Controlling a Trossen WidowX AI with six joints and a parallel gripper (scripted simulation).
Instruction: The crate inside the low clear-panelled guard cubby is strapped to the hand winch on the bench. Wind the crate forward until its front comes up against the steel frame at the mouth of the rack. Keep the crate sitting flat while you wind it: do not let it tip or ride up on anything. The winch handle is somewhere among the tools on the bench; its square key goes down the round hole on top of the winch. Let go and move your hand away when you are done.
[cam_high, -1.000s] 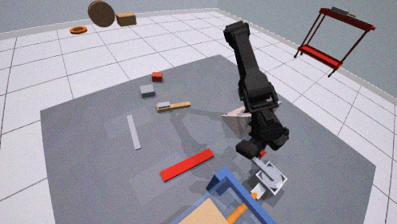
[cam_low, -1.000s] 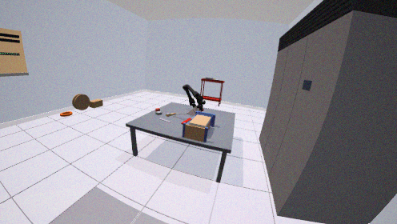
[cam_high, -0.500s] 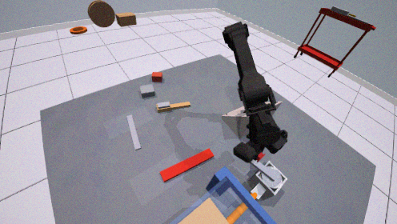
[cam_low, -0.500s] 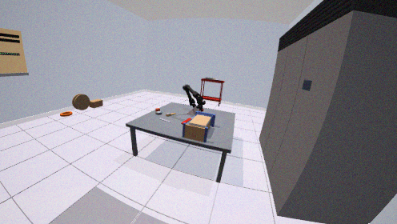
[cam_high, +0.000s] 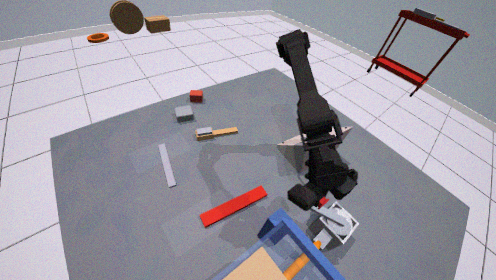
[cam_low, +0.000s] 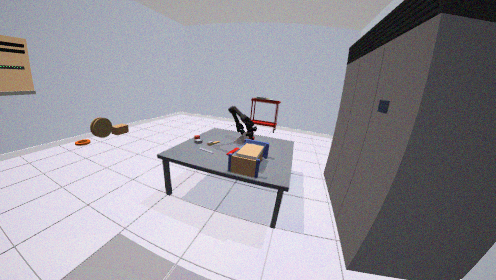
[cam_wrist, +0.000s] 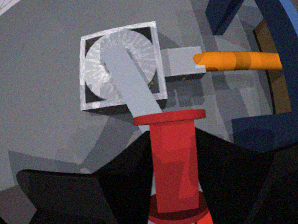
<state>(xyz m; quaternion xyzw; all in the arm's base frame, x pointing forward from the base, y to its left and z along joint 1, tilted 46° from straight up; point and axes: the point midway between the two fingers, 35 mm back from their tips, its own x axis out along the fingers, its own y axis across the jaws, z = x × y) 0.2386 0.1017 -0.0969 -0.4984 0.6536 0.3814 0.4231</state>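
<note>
My gripper tip is 12 cm short of the blue frame, 7 cm to the right of it and 3 cm above it. The rest, counted from my gripper tip: red knob: 2 cm to the right; then hand winch: 5 cm behind, 7 cm to the left, 10 cm below; then winch handle: 1 cm behind, 2 cm to the left, 3 cm below.
</note>
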